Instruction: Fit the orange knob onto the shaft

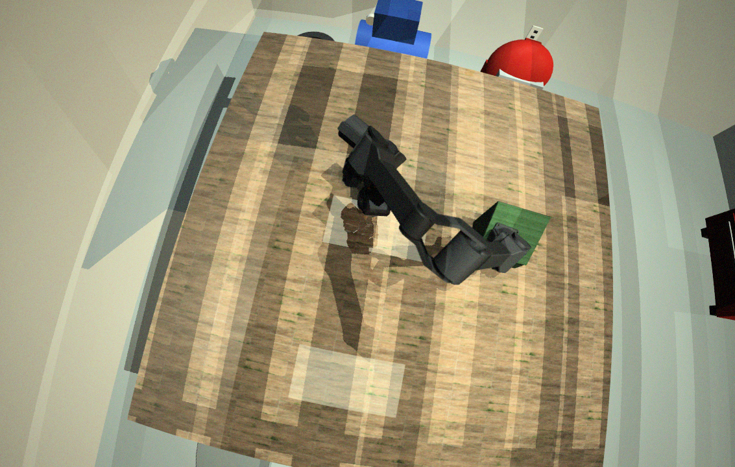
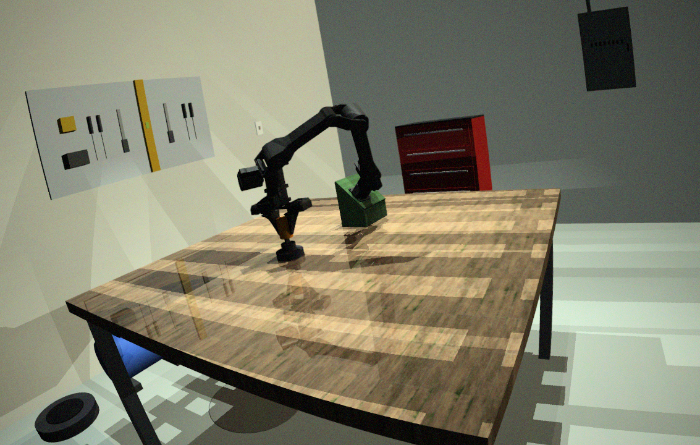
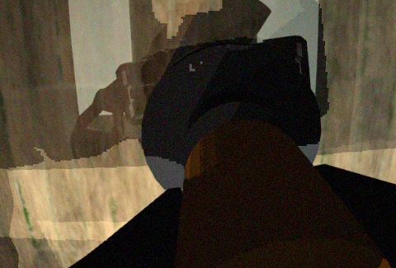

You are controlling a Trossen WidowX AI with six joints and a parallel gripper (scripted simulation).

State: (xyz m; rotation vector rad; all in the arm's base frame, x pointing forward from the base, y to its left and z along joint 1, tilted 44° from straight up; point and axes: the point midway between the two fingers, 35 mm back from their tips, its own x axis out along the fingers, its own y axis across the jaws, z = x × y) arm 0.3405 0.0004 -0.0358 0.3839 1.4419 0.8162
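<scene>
Now: gripper tip 2 cm below the orange knob. The rest, counted from my gripper tip: shaft (4 cm below).
</scene>
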